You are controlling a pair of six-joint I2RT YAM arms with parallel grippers.
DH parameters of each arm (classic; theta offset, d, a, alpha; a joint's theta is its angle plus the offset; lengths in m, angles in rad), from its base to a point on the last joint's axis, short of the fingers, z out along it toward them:
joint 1: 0 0.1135 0.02 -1.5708
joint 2: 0 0 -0.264 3.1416
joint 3: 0.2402 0 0.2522 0
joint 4: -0.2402 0 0.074 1.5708
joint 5: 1.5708 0 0 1.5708
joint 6: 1.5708 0.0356 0 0
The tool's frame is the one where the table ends.
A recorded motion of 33 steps. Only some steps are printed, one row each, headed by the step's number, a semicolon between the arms.
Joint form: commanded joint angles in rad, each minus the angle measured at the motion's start. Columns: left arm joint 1, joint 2, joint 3, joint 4, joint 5, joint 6; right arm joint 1, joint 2, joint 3, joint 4, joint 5, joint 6.
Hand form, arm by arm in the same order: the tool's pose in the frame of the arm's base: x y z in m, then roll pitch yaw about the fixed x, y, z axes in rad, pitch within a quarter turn. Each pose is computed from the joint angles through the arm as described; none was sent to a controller.
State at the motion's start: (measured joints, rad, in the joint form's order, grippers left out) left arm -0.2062 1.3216 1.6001 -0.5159 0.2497 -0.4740; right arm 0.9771 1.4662 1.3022 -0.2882 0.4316 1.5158
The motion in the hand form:
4: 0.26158 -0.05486 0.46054 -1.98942 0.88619 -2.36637; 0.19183 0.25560 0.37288 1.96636 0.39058 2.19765
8: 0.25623 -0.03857 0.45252 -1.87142 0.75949 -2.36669; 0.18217 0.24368 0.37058 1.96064 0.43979 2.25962
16: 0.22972 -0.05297 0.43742 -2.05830 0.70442 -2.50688; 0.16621 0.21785 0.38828 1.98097 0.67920 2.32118
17: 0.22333 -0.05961 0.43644 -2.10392 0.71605 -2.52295; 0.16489 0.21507 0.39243 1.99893 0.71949 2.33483
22: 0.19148 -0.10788 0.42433 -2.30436 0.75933 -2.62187; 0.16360 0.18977 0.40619 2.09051 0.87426 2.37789
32: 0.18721 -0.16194 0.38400 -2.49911 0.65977 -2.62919; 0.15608 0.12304 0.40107 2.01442 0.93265 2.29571
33: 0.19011 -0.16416 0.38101 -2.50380 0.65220 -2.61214; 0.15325 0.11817 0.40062 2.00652 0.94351 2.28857
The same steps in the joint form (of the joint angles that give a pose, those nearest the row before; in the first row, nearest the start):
4: 0.0368 -0.0469 -0.0539 -0.0267 0.0344 -0.0891; 0.0006 -0.0722 0.0181 -0.0497 0.0406 -0.1686
8: 0.1212 -0.0899 -0.1320 0.0340 0.2382 -0.1974; 0.0008 -0.1378 -0.0504 -0.0235 0.0004 -0.2459
16: 0.0395 -0.1533 -0.1648 -0.1505 0.1583 -0.1649; 0.0005 -0.2424 -0.0650 -0.0802 0.0359 -0.5013
17: -0.0027 -0.1654 -0.1651 -0.1823 0.0942 -0.1570; 0.0001 -0.2479 -0.0498 -0.1052 0.0462 -0.5406
22: -0.3097 -0.1990 -0.1940 -0.2748 -0.2674 -0.1999; -0.0491 -0.3012 -0.0193 -0.2021 0.0723 -0.7015
32: -0.5485 -0.0914 -0.2321 -0.3438 -0.5430 -0.4329; -0.2469 -0.5231 -0.1778 -0.1696 -0.0745 -0.8268
33: -0.5485 -0.0784 -0.2330 -0.3411 -0.5538 -0.4516; -0.2569 -0.5450 -0.1908 -0.1690 -0.0806 -0.8406

